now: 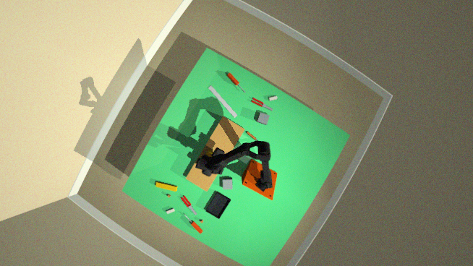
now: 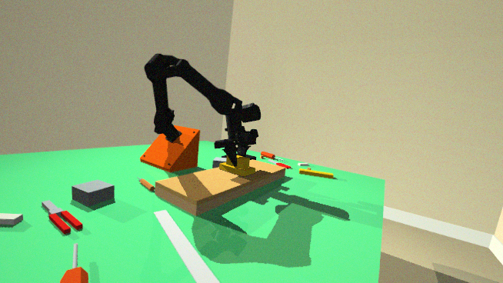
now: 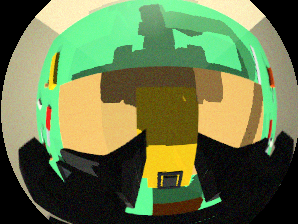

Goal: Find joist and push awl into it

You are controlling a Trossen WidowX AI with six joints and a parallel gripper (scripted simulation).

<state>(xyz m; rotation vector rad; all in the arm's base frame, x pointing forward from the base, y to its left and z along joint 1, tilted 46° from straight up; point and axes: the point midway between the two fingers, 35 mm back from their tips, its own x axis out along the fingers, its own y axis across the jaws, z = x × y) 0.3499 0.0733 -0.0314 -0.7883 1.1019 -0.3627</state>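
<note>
My gripper tip is 250 mm past the dark tray, 260 mm to the right of it and 50 mm above it. Round my gripper tip: yellow stud finder (20 mm behind, 20 mm above); then awl (150 mm behind, 290 mm to the right, 60 mm below); then white ruler (200 mm ahead, 360 mm to the right, 60 mm below).
</note>
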